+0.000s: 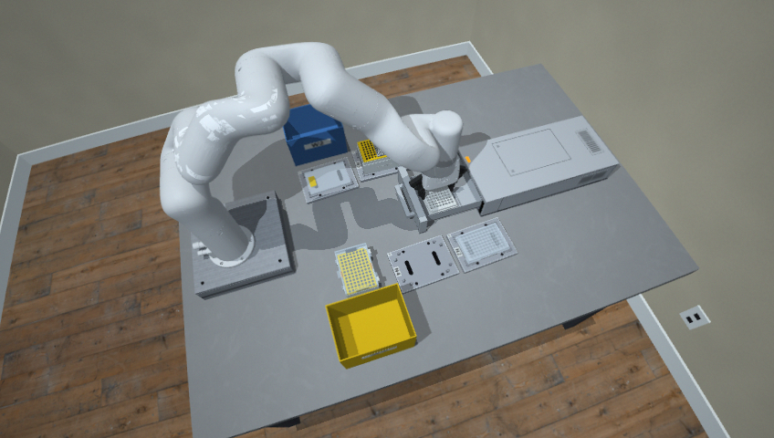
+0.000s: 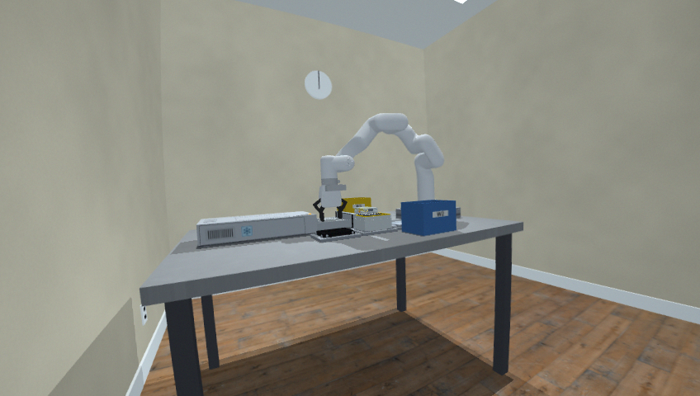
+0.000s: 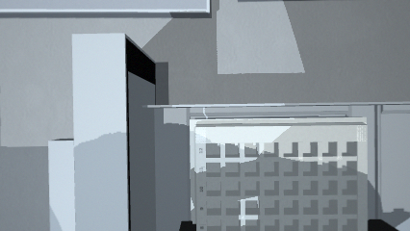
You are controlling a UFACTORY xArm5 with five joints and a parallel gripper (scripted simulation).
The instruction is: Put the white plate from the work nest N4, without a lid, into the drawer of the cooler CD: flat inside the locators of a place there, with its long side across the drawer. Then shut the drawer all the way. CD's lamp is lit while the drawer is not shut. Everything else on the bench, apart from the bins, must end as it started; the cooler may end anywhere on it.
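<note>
My hand is 3 cm short of the drawer and 1 cm above it. Also, from my hand: grey cooler 18 cm ahead, 1 cm to the left, 1 cm below; white well plate 1 cm below; clear plate 18 cm to the right, 8 cm ahead, 3 cm below.
</note>
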